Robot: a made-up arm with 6 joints. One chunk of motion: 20 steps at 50 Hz.
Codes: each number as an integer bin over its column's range. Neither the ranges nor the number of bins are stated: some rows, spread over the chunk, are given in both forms.
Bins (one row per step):
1: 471 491 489 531 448 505
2: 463 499 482 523 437 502
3: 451 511 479 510 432 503
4: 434 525 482 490 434 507
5: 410 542 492 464 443 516
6: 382 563 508 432 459 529
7: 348 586 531 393 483 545
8: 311 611 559 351 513 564
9: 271 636 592 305 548 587
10: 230 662 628 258 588 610
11: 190 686 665 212 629 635
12: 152 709 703 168 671 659
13: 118 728 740 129 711 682
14: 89 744 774 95 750 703
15: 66 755 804 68 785 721
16: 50 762 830 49 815 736
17: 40 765 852 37 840 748
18: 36 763 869 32 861 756
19: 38 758 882 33 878 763
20: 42 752 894 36 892 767
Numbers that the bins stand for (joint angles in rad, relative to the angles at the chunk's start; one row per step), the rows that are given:
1: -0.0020 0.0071 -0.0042 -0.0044 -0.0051 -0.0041
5: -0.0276 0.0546 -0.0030 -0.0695 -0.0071 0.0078
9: -0.0861 0.1421 0.0370 -0.2239 0.0339 0.0846
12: -0.1361 0.2100 0.0815 -0.3569 0.0820 0.1624
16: -0.1790 0.2594 0.1323 -0.4724 0.1382 0.2457
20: -0.1823 0.2501 0.1580 -0.4850 0.1682 0.2792
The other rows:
2: -0.0053 0.0145 -0.0070 -0.0122 -0.0094 -0.0073
3: -0.0104 0.0257 -0.0082 -0.0248 -0.0114 -0.0062
4: -0.0175 0.0387 -0.0070 -0.0442 -0.0106 -0.0019
6: -0.0394 0.0741 0.0034 -0.1005 -0.0008 0.0219
7: -0.0537 0.0955 0.0126 -0.1384 0.0086 0.0392
8: -0.0692 0.1188 0.0238 -0.1792 0.0203 0.0597
10: -0.1033 0.1663 0.0515 -0.2695 0.0495 0.1095
11: -0.1201 0.1886 0.0663 -0.3142 0.0656 0.1365
13: -0.1504 0.2277 0.0963 -0.3947 0.0976 0.1873
14: -0.1626 0.2426 0.1099 -0.4278 0.1128 0.2100
15: -0.1723 0.2529 0.1219 -0.4540 0.1265 0.2295
17: -0.1832 0.2622 0.1411 -0.4841 0.1479 0.2586
18: -0.1849 0.2603 0.1479 -0.4889 0.1561 0.2673
19: -0.1840 0.2556 0.1532 -0.4880 0.1628 0.2749

